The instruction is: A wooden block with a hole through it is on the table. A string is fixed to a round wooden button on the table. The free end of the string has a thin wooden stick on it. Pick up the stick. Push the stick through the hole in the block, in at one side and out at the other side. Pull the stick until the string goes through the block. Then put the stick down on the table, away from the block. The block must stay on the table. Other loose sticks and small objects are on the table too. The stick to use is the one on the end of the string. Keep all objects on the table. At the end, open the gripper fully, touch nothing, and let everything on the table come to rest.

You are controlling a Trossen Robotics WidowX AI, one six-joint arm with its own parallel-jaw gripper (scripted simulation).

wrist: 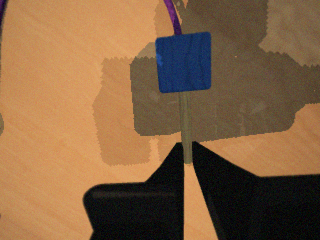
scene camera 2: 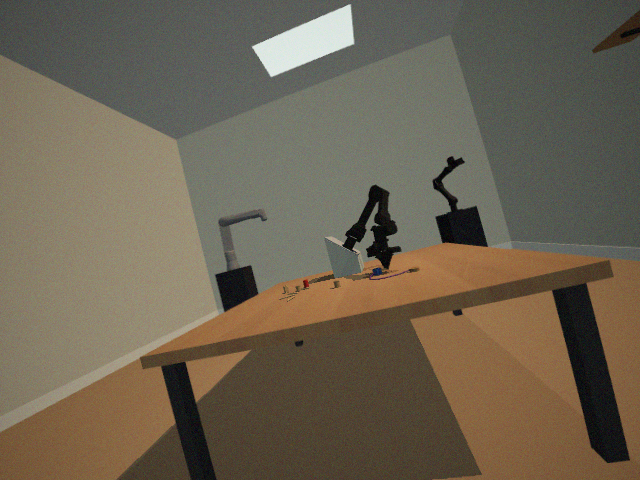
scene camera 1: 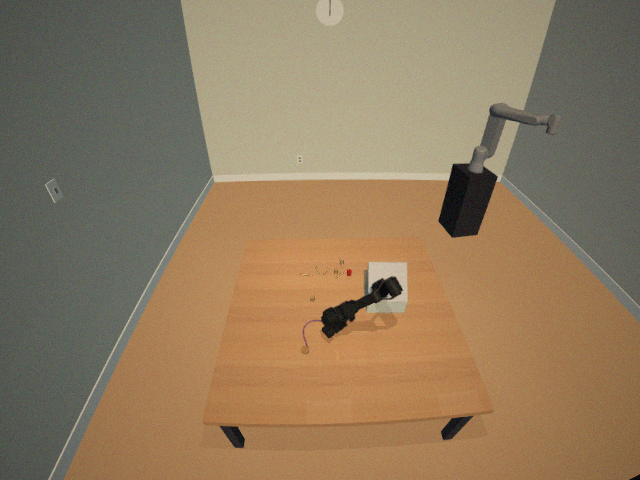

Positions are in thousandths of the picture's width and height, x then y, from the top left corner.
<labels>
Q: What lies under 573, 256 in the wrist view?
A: A blue block.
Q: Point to a thin wooden stick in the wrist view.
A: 577, 406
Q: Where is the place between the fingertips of my gripper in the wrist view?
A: At 583, 615
</labels>
